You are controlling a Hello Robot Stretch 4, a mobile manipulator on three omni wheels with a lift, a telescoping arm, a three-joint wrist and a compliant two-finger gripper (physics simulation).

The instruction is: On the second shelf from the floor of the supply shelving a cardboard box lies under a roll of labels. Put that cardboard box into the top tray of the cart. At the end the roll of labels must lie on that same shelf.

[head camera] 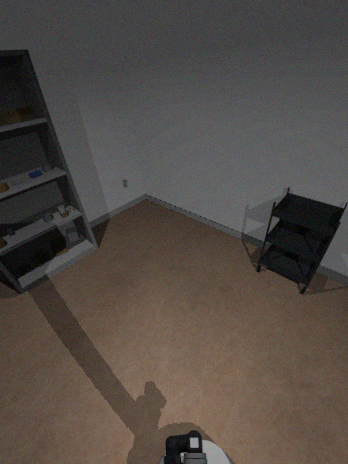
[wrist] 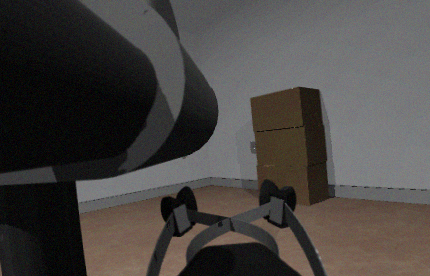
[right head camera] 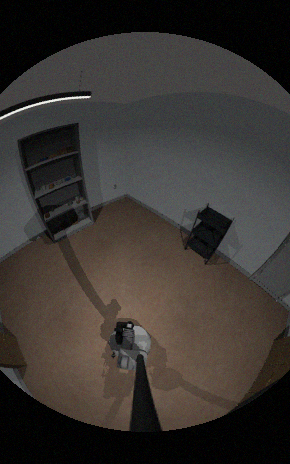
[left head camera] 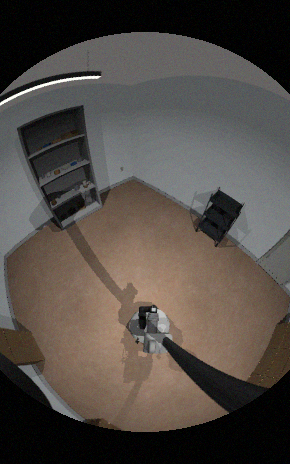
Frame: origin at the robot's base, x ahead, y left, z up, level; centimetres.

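Where they show: gripper, fingertip midpoint: [wrist: 227, 198] [left head camera: 142, 343].
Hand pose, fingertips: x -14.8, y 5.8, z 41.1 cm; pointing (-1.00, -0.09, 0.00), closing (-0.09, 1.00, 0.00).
Observation:
After its pixels a point has its place.
The grey supply shelving [head camera: 35, 185] {z 93.2, x 166.3, y 125.5 cm} [left head camera: 60, 145] {z 131.7, x 196.0, y 160.1 cm} [right head camera: 52, 161] {z 132.5, x 190.1, y 165.6 cm} stands against the wall at the left in the head views. Its second shelf from the floor [head camera: 40, 232] {z 50.2, x 156.2, y 135.9 cm} carries several small things, among them a pale upright thing [head camera: 63, 210] {z 58.2, x 181.3, y 120.2 cm} near the right end and a grey one [head camera: 48, 217] {z 54.8, x 175.4, y 135.6 cm}. They are too small and dark to tell which is the cardboard box or the roll of labels. The black cart's top tray [head camera: 310, 209] {z 63.5, x 148.1, y -106.0 cm} [left head camera: 225, 202] {z 63.5, x 143.9, y -99.3 cm} [right head camera: 215, 218] {z 63.5, x 145.2, y -102.2 cm} shows at the right. My gripper [wrist: 227, 198] {z 41.1, x -14.8, y 5.8 cm} is open, its fingertips apart with nothing between them, far from shelving and cart.
A stack of brown cartons [wrist: 280, 145] {z 39.2, x -183.5, y 31.8 cm} stands by the wall in the wrist view. More brown cartons [left head camera: 20, 346] {z 31.3, x -78.9, y 145.7 cm} [right head camera: 265, 372] stand at the lower sides of the fisheye views. Brown floor [head camera: 185, 310] {z -2.8, x 104.1, y 1.8 cm} lies between my base [left head camera: 162, 320] {z 18.6, x 6.2, y -12.5 cm} and the shelving and cart. The cart stands close to the wall.

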